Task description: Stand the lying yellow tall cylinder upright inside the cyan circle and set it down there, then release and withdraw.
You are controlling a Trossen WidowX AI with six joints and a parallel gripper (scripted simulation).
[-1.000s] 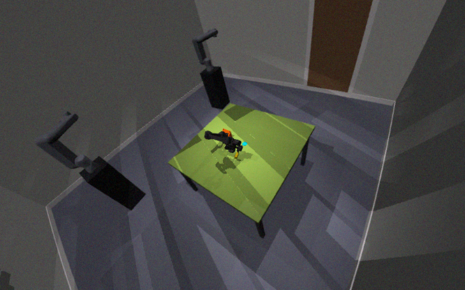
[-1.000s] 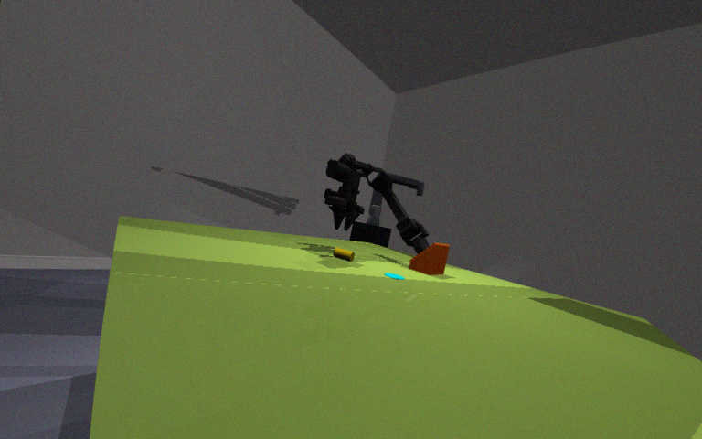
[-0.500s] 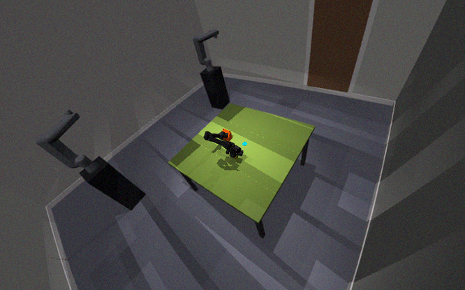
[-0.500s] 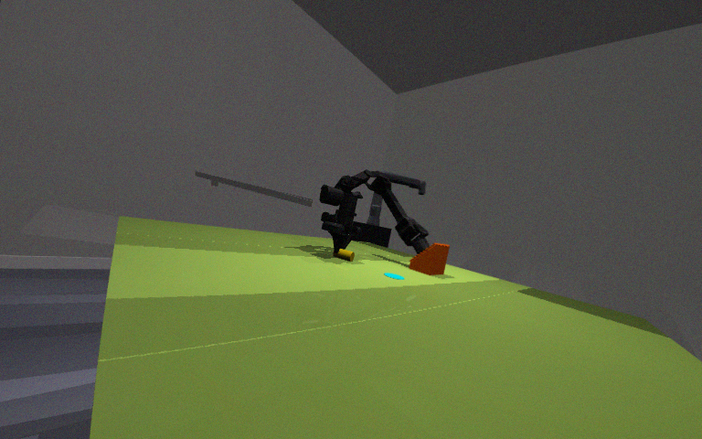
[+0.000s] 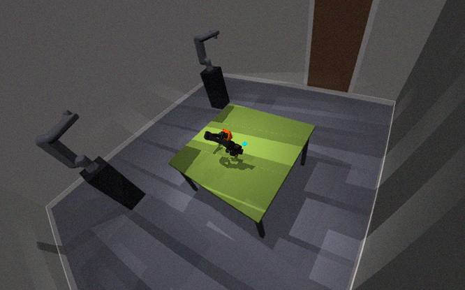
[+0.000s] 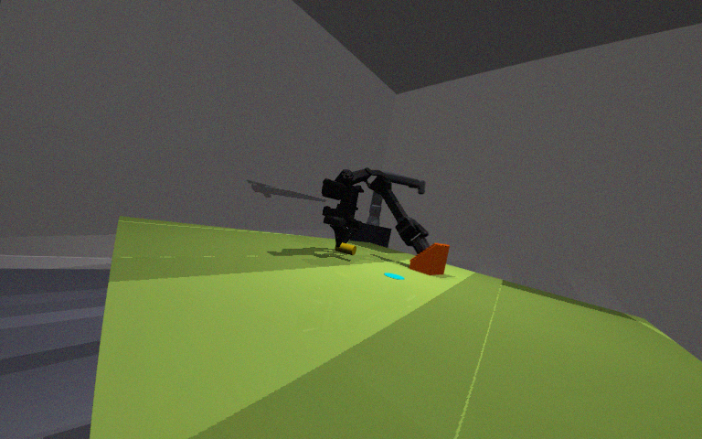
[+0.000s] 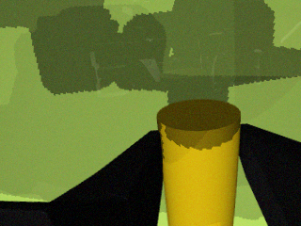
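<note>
Now: gripper tip 22 cm to the right of the cyan circle, 4 cm above it and 1 cm past it. The rest, counted from my gripper tip: yellow tall cylinder: 2 cm to the left, 1 cm behind.
</note>
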